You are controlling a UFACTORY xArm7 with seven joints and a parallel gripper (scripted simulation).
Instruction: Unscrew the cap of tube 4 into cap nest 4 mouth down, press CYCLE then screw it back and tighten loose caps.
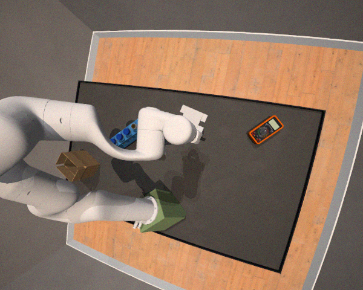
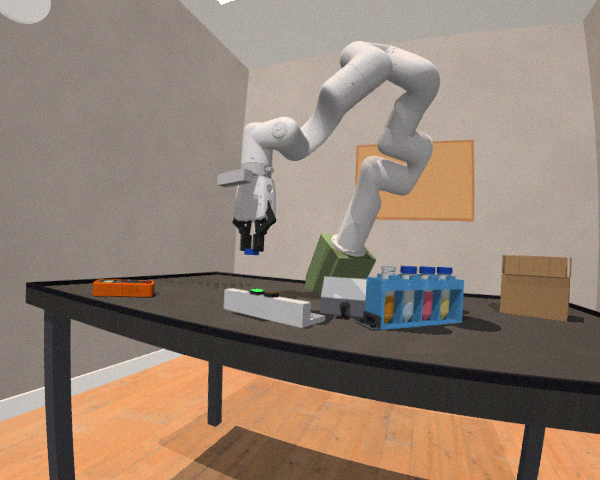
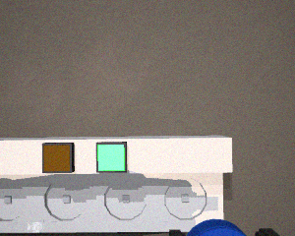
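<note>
My gripper is now 310 mm to the right of the tube neck, 50 mm past it and 40 mm above it. The rest, counted from my hand: blue cap 20 mm below; then key housing 190 mm to the left, 130 mm behind, 100 mm below; then green ready key 170 mm to the left, 150 mm behind, 90 mm below.
</note>
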